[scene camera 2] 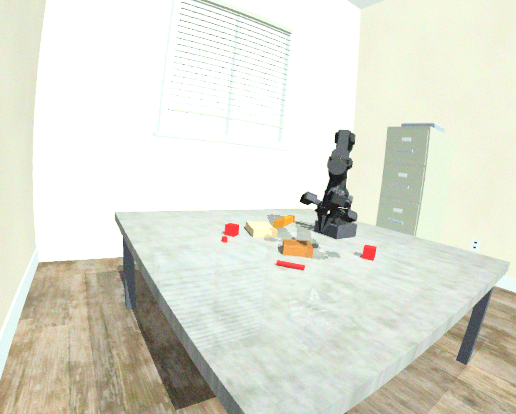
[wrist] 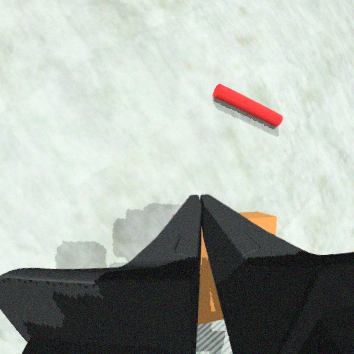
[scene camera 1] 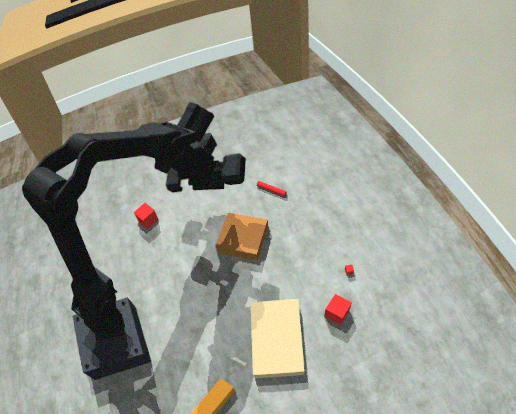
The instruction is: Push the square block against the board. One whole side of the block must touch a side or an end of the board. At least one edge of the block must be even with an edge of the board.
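Places are measured from the arm's base along level axes (x ahead, y left, z up), in metres.
Pixels of known places: gripper, between the fingertips: [scene camera 2: 320, 232] [wrist: 198, 202] [scene camera 1: 222, 187]; arm's base, origin of its link: [scene camera 2: 338, 223] [scene camera 1: 108, 324].
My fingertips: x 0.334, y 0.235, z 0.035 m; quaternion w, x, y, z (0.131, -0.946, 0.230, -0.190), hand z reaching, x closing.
Observation:
Ahead of a thing's pixels: the offset from my fingertips to its top centre.
The square block {dx +0.008, dy -0.095, dz -0.062 m} [scene camera 1: 252, 231] [scene camera 2: 298, 249] [wrist: 267, 223] is orange and lies flat on the table. The board {dx -0.007, dy -0.360, dz -0.062 m} [scene camera 1: 278, 337] [scene camera 2: 259, 229] is cream, rectangular and flat. A clear gap separates the two, and in scene camera 1 the block lies above the board, shifted left and turned slightly relative to it. My gripper [scene camera 1: 207, 185] [wrist: 198, 202] is shut and empty, raised above the table. It shows up and left of the block in scene camera 1. In the wrist view its fingers hide most of the block, which shows between them and at their right.
A red rod {dx +0.123, dy +0.021, dz -0.077 m} [scene camera 1: 271, 189] [scene camera 2: 290, 265] [wrist: 247, 105] lies near the block. Two red cubes {dx -0.202, dy +0.052, dz -0.051 m} [scene camera 1: 146, 215] {dx +0.132, dy -0.351, dz -0.051 m} [scene camera 1: 338, 308], a tiny red cube {dx +0.199, dy -0.268, dz -0.075 m} [scene camera 1: 349, 270] and an orange-yellow bar {dx -0.220, dy -0.482, dz -0.060 m} [scene camera 1: 215, 397] [scene camera 2: 284, 221] also lie on the table. The larger right cube is beside the board.

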